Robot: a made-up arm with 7 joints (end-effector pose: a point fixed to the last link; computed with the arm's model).
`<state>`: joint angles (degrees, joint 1 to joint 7).
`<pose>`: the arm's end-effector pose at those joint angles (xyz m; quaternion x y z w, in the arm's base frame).
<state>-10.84 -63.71 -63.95 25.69 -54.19 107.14 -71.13</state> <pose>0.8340 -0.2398 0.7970 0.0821 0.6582 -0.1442 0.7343</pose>
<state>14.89 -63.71 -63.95 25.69 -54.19 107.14 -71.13</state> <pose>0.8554 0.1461 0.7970 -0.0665 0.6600 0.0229 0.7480</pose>
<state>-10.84 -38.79 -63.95 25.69 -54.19 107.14 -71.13</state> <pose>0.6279 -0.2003 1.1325 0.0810 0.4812 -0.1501 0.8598</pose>
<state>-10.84 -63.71 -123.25 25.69 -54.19 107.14 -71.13</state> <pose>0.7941 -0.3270 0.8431 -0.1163 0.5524 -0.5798 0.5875</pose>
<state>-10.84 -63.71 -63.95 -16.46 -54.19 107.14 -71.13</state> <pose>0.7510 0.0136 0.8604 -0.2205 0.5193 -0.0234 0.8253</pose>
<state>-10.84 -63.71 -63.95 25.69 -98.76 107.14 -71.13</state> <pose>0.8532 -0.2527 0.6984 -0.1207 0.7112 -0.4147 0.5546</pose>
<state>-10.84 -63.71 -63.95 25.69 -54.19 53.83 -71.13</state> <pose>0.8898 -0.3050 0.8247 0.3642 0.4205 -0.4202 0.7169</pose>
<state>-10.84 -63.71 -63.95 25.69 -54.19 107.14 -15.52</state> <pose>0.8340 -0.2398 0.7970 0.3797 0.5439 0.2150 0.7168</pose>
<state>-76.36 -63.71 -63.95 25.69 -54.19 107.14 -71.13</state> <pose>0.1274 -0.8584 0.7970 0.4252 0.5091 -0.5186 0.5395</pose>
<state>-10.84 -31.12 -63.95 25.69 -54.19 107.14 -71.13</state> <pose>0.5380 -0.1831 1.2141 0.0798 0.4218 -0.1505 0.8905</pose>
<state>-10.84 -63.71 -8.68 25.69 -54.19 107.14 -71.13</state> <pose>0.8299 -0.1496 0.8394 0.2488 0.6015 0.2983 0.6981</pose>
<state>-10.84 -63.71 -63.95 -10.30 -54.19 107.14 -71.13</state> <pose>0.7733 -0.0207 0.8582 -0.1772 0.5445 -0.0417 0.8188</pose>
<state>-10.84 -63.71 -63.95 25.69 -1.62 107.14 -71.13</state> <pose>0.7691 -0.3029 0.8729 0.3034 0.4708 0.1991 0.8042</pose>
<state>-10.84 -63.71 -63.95 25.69 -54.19 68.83 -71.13</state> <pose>0.8812 -0.2822 0.8148 0.2903 0.4990 -0.3493 0.7380</pose>
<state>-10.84 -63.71 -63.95 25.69 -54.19 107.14 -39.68</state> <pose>0.8340 -0.2398 0.7970 0.2574 0.6113 0.0602 0.7459</pose>
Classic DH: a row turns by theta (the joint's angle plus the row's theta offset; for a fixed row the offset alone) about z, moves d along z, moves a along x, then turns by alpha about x. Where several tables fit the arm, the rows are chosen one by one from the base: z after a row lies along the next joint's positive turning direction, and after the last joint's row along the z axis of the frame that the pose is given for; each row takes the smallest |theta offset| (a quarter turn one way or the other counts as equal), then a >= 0, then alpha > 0; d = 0 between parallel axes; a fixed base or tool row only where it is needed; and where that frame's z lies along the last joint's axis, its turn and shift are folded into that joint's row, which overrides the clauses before.
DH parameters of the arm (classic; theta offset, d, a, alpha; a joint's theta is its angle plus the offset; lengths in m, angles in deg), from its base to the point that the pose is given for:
joint 1: 0 0.49 0 90
joint 2: 0 0.08 0 -90
joint 3: 0 0.53 0.03 -90
joint 4: 0 0.07 -0.02 90
joint 5: 0 0.37 0 90
joint 6: 90 0.09 0.1 90
joint 7: 0 0.01 0 0

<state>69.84 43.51 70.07 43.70 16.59 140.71 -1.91</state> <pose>-0.2445 -0.4121 1.1310 0.2920 0.0543 -0.2221 0.9287</pose>
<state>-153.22 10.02 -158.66 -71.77 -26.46 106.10 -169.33</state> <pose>-0.2130 -0.1259 1.0403 0.3020 -0.5411 0.1661 0.7671</pose>
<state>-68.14 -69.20 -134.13 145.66 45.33 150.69 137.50</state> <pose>-0.0979 -0.2720 0.7395 -0.2165 0.0286 0.7149 0.6642</pose>
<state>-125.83 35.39 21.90 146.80 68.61 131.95 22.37</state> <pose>-0.0393 0.0337 0.7953 -0.2222 -0.6469 0.5797 0.4429</pose>
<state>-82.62 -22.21 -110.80 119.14 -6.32 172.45 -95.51</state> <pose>-0.3382 -0.1008 0.9461 0.3305 -0.0377 -0.7955 0.5065</pose>
